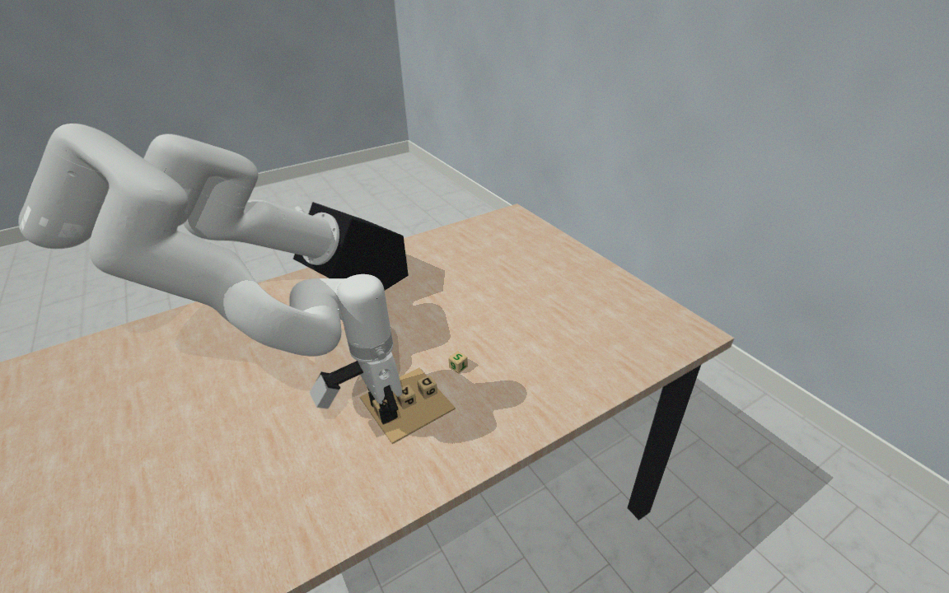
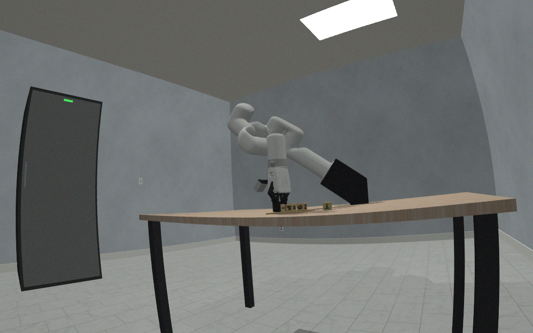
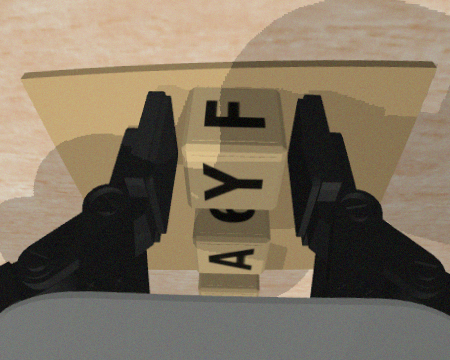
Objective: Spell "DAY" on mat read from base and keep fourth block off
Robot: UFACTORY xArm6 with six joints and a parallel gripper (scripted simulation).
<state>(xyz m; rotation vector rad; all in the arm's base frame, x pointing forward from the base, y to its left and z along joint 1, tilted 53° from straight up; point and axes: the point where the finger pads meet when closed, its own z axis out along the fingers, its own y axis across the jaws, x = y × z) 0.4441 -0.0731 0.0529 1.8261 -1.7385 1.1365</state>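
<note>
The mat lies 5 cm to the left of my hand and 2 cm below it. Round my hand: D block (10 cm to the left, 1 cm below, 1 cm ahead).
</note>
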